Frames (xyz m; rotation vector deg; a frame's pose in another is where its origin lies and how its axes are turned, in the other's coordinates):
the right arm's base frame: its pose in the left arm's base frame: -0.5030 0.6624 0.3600 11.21 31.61 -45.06
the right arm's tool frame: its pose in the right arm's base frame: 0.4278 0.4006 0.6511 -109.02 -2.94 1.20
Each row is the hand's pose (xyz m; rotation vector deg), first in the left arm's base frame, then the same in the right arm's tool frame.
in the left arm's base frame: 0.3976 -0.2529 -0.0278 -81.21 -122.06 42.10
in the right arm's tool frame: 0.8410 0.4157 -0.3005 -44.57 -123.32 -97.16
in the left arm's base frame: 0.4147 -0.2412 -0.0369 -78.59 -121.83 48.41
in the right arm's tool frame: 0.8494 0.4140 -0.2795 -46.36 -128.14 -92.32
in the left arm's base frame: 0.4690 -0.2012 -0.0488 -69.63 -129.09 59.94
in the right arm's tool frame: 0.8654 0.3954 -0.2156 -52.13 -141.19 -88.13
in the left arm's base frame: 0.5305 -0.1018 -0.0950 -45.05 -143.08 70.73
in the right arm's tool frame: 0.8691 0.4061 -0.0904 44.69 141.91 73.49
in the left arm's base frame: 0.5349 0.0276 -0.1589 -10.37 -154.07 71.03
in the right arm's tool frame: 0.8296 0.4678 0.0340 24.82 130.03 58.11
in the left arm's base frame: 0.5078 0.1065 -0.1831 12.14 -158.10 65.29
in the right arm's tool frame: 0.7795 0.5113 0.0900 11.22 120.85 51.69
